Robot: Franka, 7 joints.
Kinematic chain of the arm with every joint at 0, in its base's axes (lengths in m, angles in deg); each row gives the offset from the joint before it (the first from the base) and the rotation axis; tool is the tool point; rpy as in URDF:
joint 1: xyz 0 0 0.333 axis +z
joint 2: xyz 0 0 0 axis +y
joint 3: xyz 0 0 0.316 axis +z
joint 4: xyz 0.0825 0 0 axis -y
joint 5: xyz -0.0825 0 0.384 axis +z
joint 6: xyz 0 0 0 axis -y
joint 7: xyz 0.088 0 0 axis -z
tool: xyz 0 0 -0.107 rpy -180 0 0
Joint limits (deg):
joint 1: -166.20..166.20
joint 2: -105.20..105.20
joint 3: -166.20..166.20
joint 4: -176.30..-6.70
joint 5: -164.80..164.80
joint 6: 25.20..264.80
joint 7: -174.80..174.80
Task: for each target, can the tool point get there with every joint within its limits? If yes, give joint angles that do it. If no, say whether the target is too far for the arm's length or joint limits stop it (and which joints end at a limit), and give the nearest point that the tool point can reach.
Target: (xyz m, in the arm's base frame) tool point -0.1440 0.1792 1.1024
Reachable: yes | joints -111.16 -37.84 -18.92 -47.49 -54.04 105.37 -47.04
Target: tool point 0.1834 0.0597 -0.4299
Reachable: no: joint limits stop it (at a limit: joint 2) | nearest point 0.1942 0.0632 -0.3548 | short by 0.076 m
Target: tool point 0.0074 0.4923 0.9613
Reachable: yes | joints 60.48 51.79 119.67 -31.36 49.36 91.13 -45.66
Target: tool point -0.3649 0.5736 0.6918
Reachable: yes | joints -23.70 -55.99 101.54 -37.16 -29.44 82.65 92.12
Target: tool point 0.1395 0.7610 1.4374
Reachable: no: too far | nearest point 0.0888 0.4842 1.0356 | short by 0.491 m
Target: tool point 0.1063 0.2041 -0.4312
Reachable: no: joint limits stop it (at a limit: joint 2) | nearest point 0.1093 0.2098 -0.3587 | short by 0.073 m
